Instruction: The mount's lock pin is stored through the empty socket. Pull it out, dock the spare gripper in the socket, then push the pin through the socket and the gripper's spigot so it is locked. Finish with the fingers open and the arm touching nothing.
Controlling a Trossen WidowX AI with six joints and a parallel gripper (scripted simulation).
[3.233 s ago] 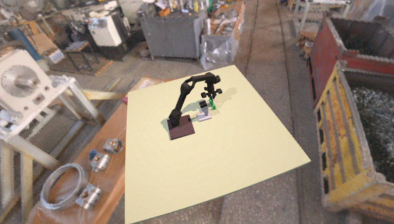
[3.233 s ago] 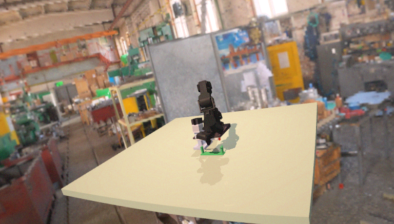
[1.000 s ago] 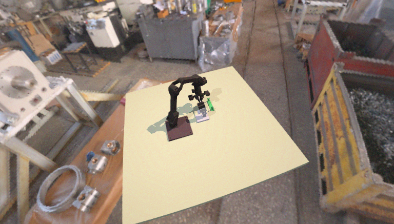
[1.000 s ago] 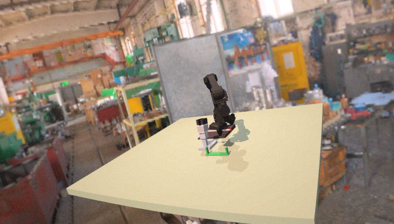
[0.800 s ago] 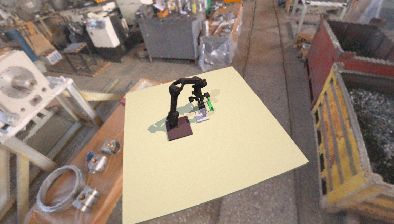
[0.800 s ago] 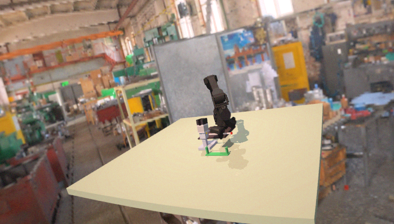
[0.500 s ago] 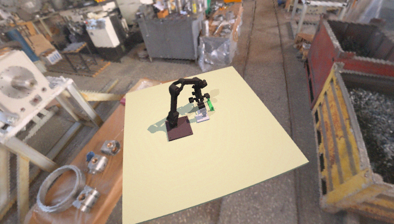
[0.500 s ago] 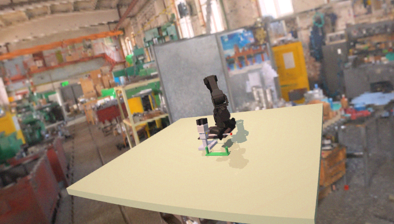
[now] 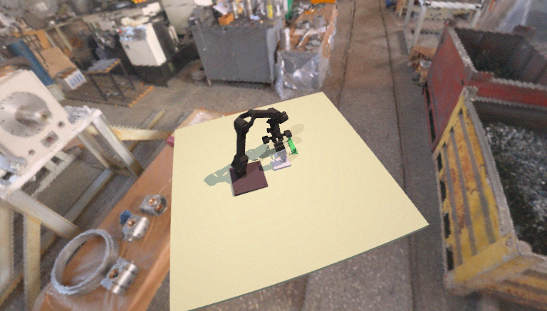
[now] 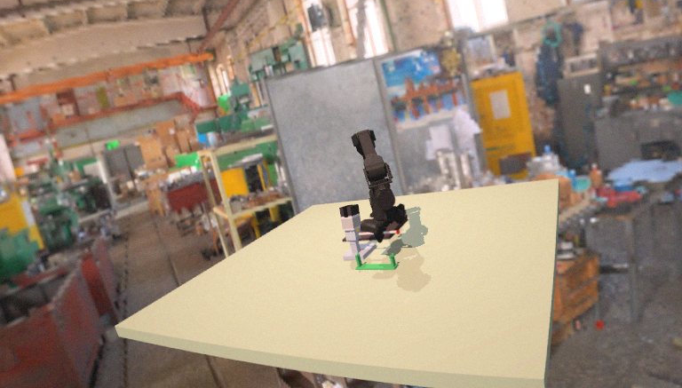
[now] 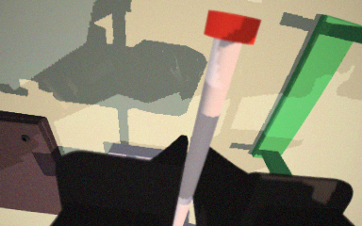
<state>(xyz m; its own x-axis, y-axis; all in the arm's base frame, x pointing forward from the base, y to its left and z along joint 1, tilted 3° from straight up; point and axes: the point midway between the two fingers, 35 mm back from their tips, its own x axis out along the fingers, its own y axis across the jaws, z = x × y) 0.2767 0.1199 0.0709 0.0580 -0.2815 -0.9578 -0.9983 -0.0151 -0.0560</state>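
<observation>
My gripper tip is 10 mm past the mount and 100 mm to the left of it. Also, from my gripper tip: green cradle: 100 mm ahead, 20 mm to the left, 20 mm below; spare gripper: 10 mm behind, 100 mm to the right, 80 mm above.
</observation>
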